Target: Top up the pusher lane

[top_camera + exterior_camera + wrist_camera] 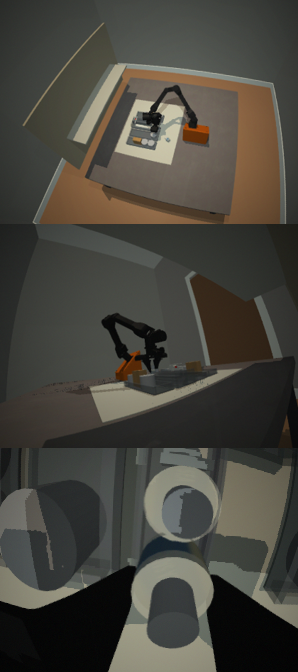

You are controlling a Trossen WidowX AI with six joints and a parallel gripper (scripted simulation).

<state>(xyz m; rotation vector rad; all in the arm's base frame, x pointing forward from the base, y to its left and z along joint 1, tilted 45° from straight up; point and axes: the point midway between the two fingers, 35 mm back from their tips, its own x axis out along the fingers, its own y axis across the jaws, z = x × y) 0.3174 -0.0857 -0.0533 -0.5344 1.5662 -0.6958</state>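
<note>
My gripper tip is 140 mm short of the grey lane rack, 40 mm to the left of it and 30 mm above it. Round my gripper tip: tall beige panel: 620 mm ahead, 350 mm above, 60 mm to the right.
</note>
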